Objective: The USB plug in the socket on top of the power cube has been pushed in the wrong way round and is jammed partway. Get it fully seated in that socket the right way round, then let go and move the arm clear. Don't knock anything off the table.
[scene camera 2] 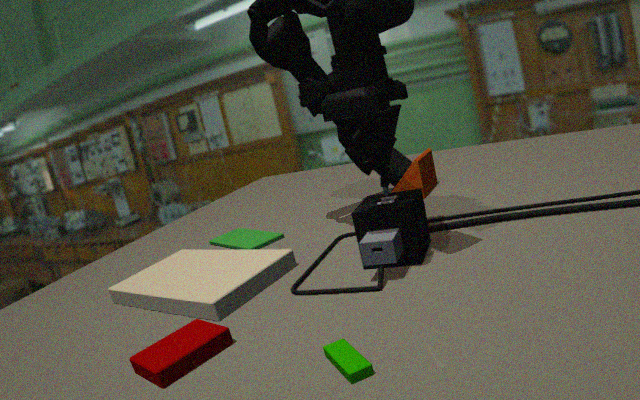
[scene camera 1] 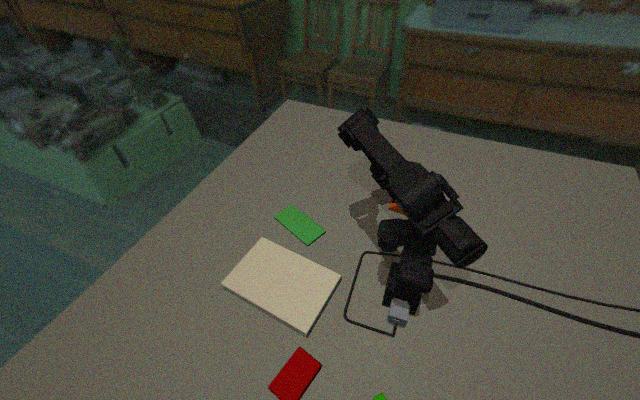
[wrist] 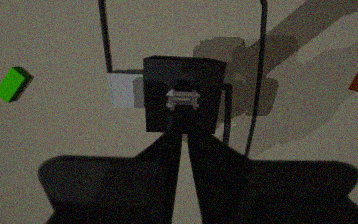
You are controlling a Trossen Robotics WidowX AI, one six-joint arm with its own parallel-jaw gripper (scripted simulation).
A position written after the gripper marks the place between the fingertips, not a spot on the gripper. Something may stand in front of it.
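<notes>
Scene camera 2 shows the gripper (scene camera 2: 384,165), a green tile (scene camera 2: 240,238), a cream slab (scene camera 2: 208,284) and a small green block (scene camera 2: 343,356). The gripper appears again in scene camera 1 (scene camera 1: 411,269), the tile likewise in scene camera 1 (scene camera 1: 304,228), and the slab also in scene camera 1 (scene camera 1: 294,290). A black power cube (wrist: 161,73) is visible, and the gripper is present in the wrist view (wrist: 184,127). The cream slab is out of frame in the wrist view; the green tile is out of frame in the wrist view.
</notes>
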